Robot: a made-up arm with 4 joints.
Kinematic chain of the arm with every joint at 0, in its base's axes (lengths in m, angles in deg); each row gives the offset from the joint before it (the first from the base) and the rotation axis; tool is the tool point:
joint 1: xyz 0 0 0.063 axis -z
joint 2: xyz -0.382 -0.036 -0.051 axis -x
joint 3: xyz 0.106 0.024 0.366 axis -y
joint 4: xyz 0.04 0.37 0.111 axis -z
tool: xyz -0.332 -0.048 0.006
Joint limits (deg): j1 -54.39..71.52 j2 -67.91..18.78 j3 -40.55..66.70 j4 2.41..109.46
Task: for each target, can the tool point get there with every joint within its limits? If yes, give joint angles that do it. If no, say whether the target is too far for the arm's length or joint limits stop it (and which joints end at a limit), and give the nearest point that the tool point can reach.
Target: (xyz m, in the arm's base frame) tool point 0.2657 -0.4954 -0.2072
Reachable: no: joint limits stop it (at a limit: joint 1, joint 2, joint 3, joint 4) | nearest point -0.2644 -0.4252 0.3992 | short by 0.808 m
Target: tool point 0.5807 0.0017 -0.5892
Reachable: no: joint limits stop it (at a limit: joint 1, joint 2, joint 3, joint 4) | nearest point 0.6951 0.3587 0.1451 | short by 0.824 m
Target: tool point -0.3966 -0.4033 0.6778
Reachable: yes | joints -37.25 -45.00 -3.89 15.93
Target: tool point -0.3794 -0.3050 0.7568
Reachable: yes | joints -36.91 -34.86 -26.15 16.48
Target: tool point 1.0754 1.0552 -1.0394
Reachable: no: too far | nearest point 0.4872 0.6390 0.0420 | short by 1.299 m
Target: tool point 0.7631 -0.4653 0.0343
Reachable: no: joint limits stop it (at a limit: joint 1, joint 2, joint 3, joint 4) | nearest point 0.6951 0.3587 0.1451 | short by 0.834 m
